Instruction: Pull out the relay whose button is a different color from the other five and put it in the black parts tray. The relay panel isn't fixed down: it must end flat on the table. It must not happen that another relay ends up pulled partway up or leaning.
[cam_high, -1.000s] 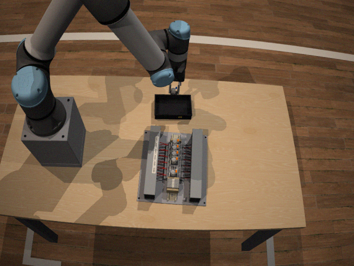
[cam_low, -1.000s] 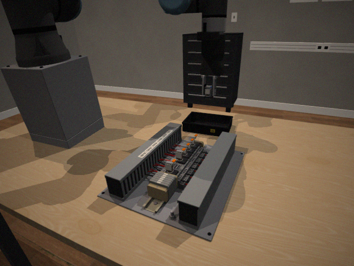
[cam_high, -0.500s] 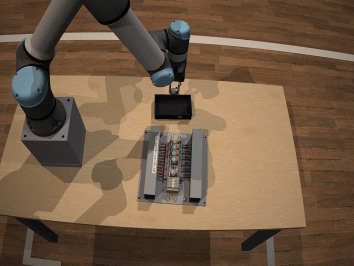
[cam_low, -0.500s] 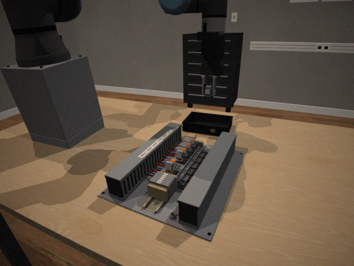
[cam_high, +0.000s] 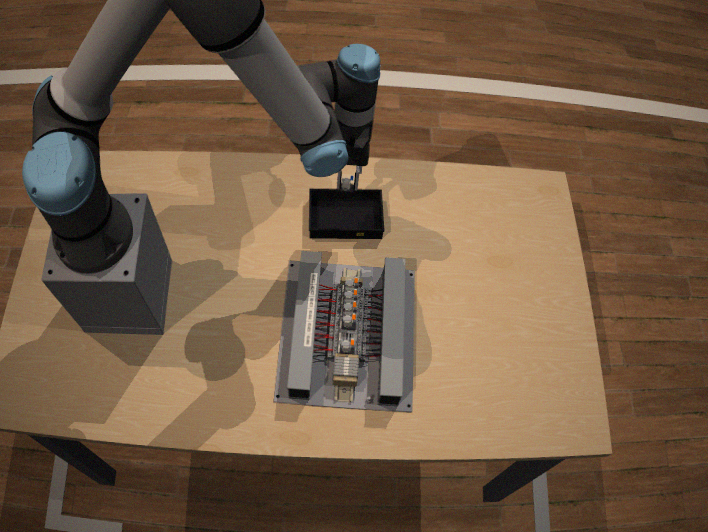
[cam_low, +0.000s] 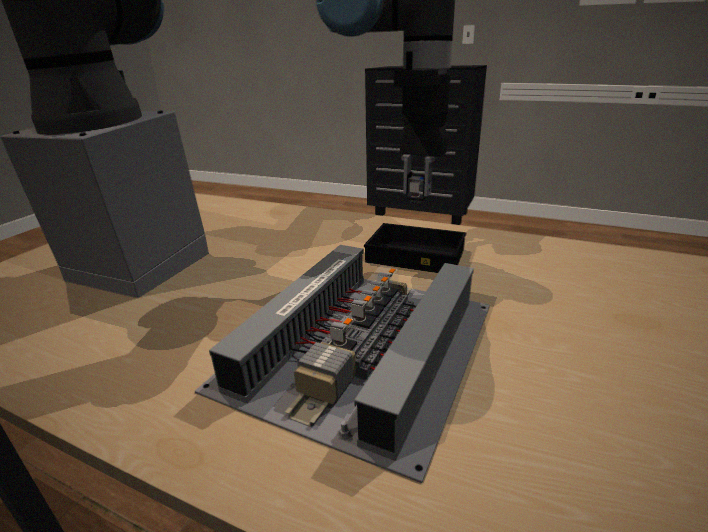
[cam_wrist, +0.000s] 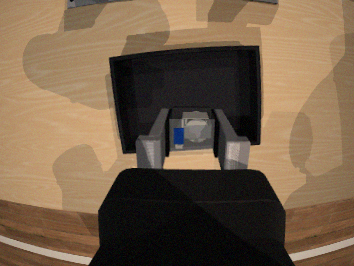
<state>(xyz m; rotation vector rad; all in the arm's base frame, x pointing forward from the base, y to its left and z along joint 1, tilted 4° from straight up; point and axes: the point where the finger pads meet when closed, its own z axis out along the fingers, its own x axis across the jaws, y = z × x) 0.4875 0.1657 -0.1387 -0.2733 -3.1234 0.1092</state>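
My gripper is now 120 mm above the black parts tray.
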